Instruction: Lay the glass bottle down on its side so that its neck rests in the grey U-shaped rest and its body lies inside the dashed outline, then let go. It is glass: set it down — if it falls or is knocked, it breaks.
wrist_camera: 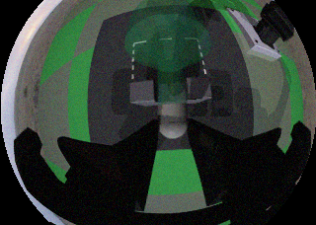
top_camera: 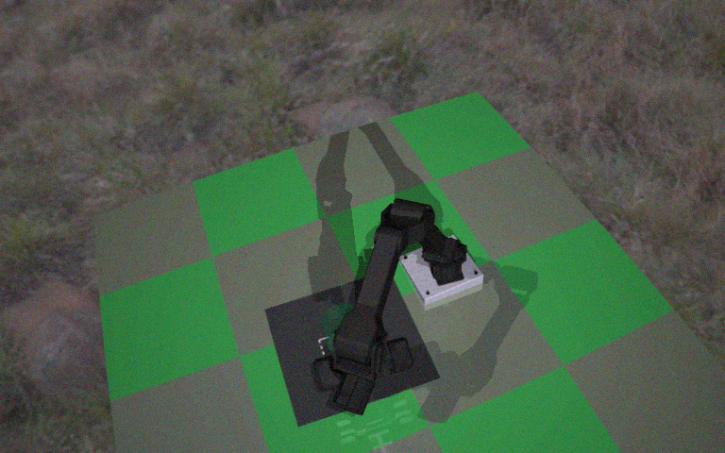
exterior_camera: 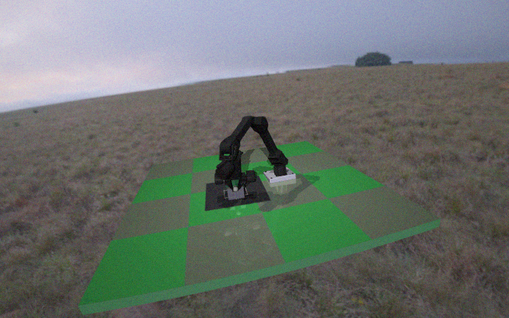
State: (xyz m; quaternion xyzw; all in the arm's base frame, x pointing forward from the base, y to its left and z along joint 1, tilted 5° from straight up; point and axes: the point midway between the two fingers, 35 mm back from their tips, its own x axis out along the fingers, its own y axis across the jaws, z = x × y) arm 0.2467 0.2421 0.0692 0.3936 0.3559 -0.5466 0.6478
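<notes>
My gripper tip is 5 cm to the left of the green glass bottle. Also, from my gripper tip: dark mat (1 cm ahead, 11 cm to the right, 6 cm below).
</notes>
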